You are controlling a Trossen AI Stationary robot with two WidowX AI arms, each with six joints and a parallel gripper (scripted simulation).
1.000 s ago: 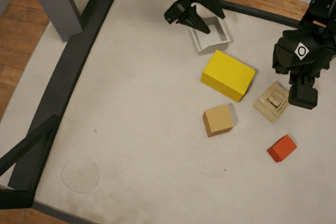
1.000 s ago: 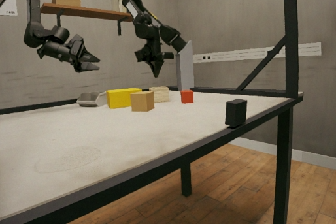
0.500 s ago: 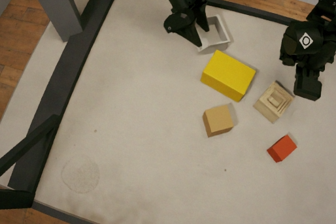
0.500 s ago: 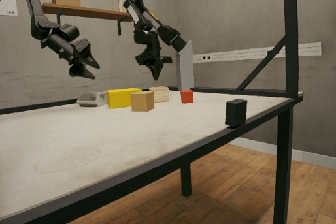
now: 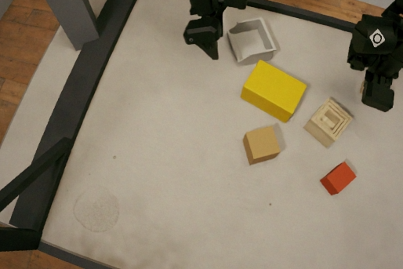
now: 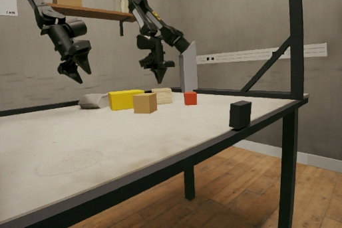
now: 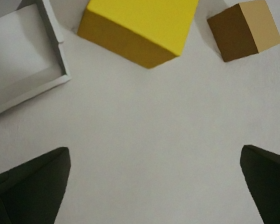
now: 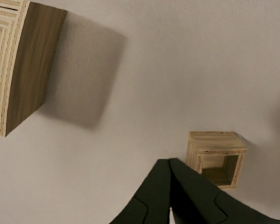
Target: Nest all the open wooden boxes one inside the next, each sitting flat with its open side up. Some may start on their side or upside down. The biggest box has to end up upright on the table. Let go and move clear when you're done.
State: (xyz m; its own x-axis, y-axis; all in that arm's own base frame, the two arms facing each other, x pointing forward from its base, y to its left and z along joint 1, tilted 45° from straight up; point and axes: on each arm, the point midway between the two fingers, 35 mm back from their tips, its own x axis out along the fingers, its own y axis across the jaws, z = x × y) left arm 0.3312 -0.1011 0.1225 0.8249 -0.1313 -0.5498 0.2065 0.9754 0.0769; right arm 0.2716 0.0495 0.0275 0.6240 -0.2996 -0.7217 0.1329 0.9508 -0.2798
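Now: right hand 3 cm short of the tiny wooden box, 4 cm to the left of it and 10 cm above it. Also, from my right hand: red block (21 cm behind, 3 cm to the left, 8 cm below); then tan cube (18 cm behind, 22 cm to the left, 8 cm below).
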